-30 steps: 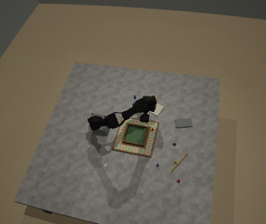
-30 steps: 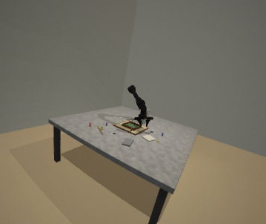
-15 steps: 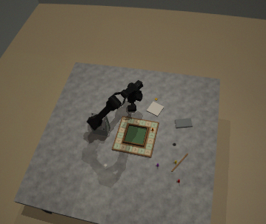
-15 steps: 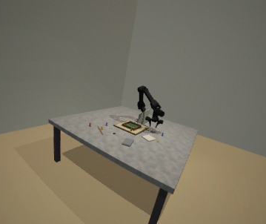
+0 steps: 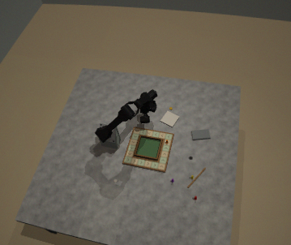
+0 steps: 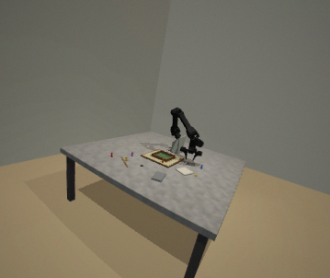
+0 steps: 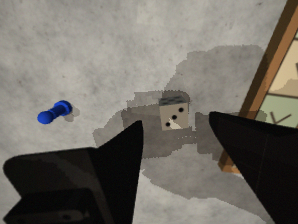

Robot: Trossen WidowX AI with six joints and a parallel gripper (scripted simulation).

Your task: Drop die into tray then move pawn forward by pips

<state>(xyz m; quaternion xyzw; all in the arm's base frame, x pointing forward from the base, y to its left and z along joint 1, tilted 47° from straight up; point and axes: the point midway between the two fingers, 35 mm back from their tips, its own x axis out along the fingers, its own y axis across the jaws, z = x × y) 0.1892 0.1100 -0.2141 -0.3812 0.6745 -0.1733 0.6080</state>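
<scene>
Now: gripper tip 2 cm above the white die. From my gripper tip the other things lie so: tray: 22 cm to the right, 8 cm ahead, 3 cm below; then blue pawn: 11 cm to the left, 2 cm below, 2 cm behind; then white card: 16 cm ahead, 5 cm to the left, 3 cm below.
</scene>
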